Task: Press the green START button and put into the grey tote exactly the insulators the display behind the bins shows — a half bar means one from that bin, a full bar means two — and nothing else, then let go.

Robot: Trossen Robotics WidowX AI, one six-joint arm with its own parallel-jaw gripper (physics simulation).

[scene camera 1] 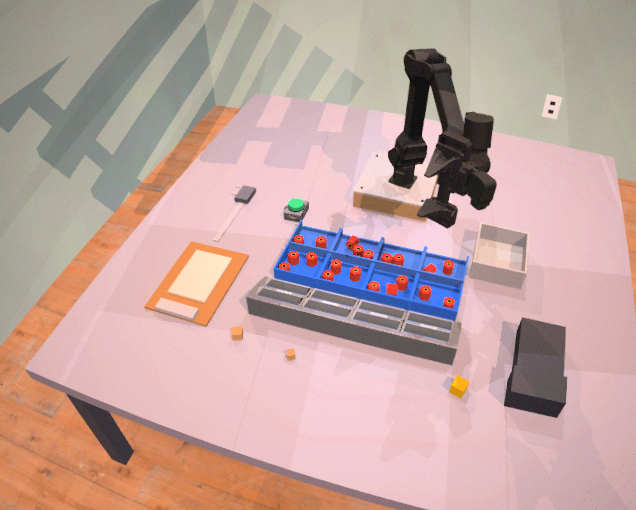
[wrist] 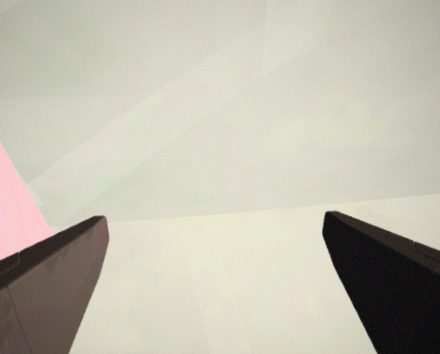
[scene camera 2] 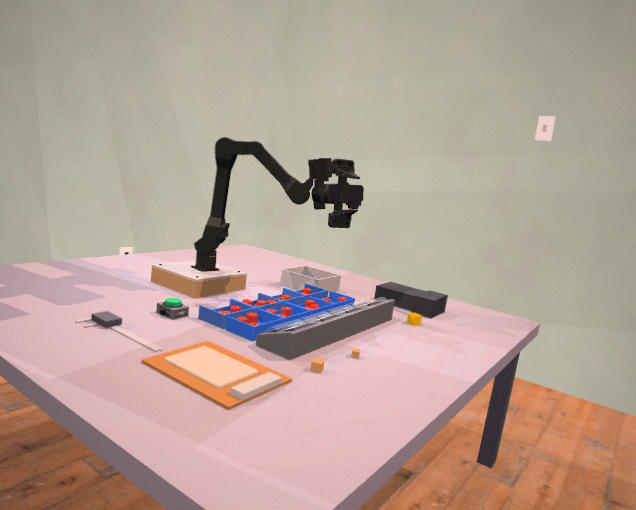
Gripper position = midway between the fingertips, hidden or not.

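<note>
There's a small tool (scene camera 2: 106, 319) here, and a grey display (scene camera 1: 443, 352) too. I can see a dark box (scene camera 1: 537, 384), which scene camera 2 (scene camera 2: 429, 304) also shows, and a grey tote (scene camera 1: 500, 256), also visible in scene camera 2 (scene camera 2: 295, 278). As for my gripper (scene camera 1: 422, 196), it's open and holds nothing. You'd spot the gripper in scene camera 2 (scene camera 2: 357, 194) as well, and in the wrist view (wrist: 217, 225).
</note>
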